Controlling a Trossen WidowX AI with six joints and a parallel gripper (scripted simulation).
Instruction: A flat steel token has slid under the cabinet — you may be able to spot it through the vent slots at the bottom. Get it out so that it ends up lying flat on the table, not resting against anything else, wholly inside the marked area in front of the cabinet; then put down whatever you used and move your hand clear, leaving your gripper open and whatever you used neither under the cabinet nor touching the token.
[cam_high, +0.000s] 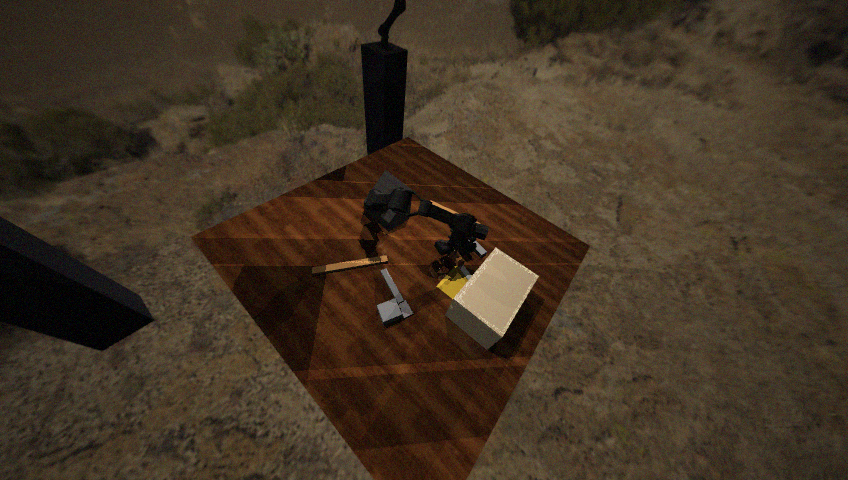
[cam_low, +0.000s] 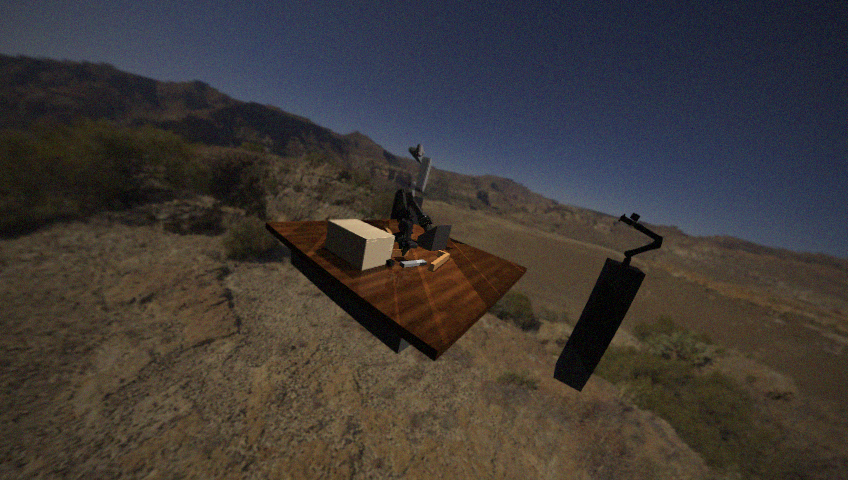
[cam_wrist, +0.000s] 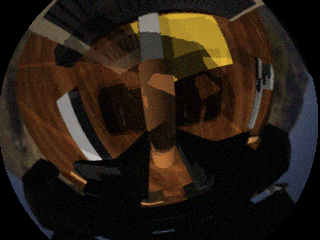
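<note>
My gripper tip is now 120 mm to the right of the grey bar and 40 mm short of it. Round my gripper tip: steel token (230 mm ahead, 130 mm to the right, 10 mm below); then grey block (390 mm to the right, 10 mm above); then grey scraper (320 mm to the right, 20 mm behind).
</note>
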